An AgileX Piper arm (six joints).
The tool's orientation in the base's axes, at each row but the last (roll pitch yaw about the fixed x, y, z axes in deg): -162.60, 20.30, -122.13; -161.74, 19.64, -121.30; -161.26, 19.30, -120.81; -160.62, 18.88, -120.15; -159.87, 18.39, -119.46; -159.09, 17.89, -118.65; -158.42, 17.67, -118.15; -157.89, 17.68, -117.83
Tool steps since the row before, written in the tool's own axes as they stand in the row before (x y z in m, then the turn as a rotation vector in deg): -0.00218, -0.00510, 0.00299, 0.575, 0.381, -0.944; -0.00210, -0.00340, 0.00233, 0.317, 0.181, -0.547; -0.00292, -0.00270, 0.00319, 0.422, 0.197, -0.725; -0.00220, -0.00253, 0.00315, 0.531, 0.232, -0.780; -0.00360, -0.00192, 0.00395, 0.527, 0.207, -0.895; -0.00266, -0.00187, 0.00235, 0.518, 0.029, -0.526; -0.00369, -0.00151, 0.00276, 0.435, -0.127, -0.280; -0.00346, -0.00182, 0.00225, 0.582, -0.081, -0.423
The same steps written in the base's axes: 0.00621, -0.00094, -0.00049, -0.979, -0.344, 0.539; 0.00461, -0.00004, -0.00037, -0.529, -0.210, 0.329; 0.00485, 0.00114, -0.00107, -0.670, -0.304, 0.449; 0.00436, 0.00067, -0.00131, -0.772, -0.379, 0.452; 0.00491, 0.00226, -0.00176, -0.803, -0.400, 0.564; 0.00371, 0.00139, -0.00064, -0.496, -0.459, 0.299; 0.00408, 0.00250, -0.00080, -0.226, -0.455, 0.161; 0.00398, 0.00211, -0.00028, -0.393, -0.565, 0.226
